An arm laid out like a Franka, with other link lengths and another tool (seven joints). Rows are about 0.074 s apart.
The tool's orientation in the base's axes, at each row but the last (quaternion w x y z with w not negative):
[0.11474, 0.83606, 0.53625, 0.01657]
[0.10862, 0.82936, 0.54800, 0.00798]
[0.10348, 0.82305, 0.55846, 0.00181]
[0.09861, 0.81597, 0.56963, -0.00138]
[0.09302, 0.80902, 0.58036, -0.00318]
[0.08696, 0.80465, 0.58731, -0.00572]
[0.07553, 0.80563, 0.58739, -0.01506]
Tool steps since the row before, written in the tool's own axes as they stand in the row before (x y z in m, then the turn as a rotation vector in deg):
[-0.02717, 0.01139, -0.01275, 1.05, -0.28, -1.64]
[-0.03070, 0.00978, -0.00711, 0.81, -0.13, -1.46]
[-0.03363, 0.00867, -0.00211, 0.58, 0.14, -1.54]
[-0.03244, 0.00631, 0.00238, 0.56, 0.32, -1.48]
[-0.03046, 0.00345, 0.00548, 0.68, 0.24, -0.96]
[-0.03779, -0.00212, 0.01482, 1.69, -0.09, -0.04]
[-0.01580, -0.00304, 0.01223, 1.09, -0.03, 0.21]
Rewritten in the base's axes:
[-0.00328, -0.02679, 0.01739, -0.05, 1.34, 1.44]
[-0.00433, -0.03042, 0.01204, 0.01, 1.04, 1.32]
[-0.00494, -0.03365, 0.00735, 0.16, 0.74, 1.47]
[-0.00526, -0.03263, 0.00239, 0.33, 0.65, 1.44]
[-0.00614, -0.03050, -0.00143, 0.35, 0.71, 0.90]
[-0.01235, -0.03723, -0.01067, 0.44, 1.63, -0.16]
[-0.00699, -0.01572, -0.01062, 0.32, 1.01, -0.33]

